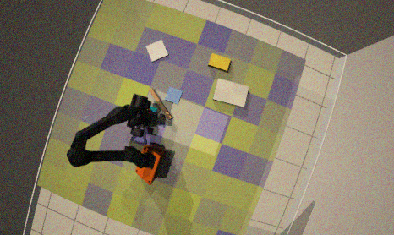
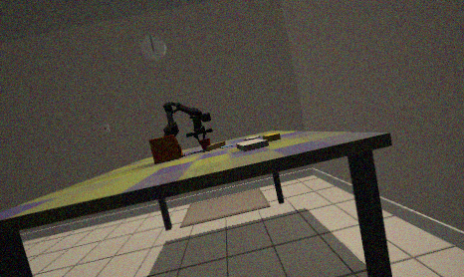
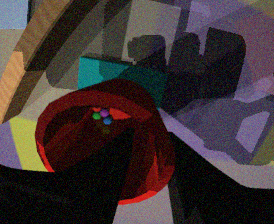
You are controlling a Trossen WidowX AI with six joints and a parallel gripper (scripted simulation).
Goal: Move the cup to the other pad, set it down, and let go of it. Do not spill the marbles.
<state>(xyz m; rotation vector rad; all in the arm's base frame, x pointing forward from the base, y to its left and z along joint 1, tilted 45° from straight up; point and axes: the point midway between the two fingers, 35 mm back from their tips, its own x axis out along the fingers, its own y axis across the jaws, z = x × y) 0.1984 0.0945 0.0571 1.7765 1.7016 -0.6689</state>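
Now: gripper tip 3 cm short of the red cup. The rest, counted from my gripper tip: teal block (3 cm ahead, 5 cm below); then light blue pad (16 cm ahead, 11 cm to the right, 5 cm below); then white pad (38 cm ahead, 6 cm to the left, 4 cm below).
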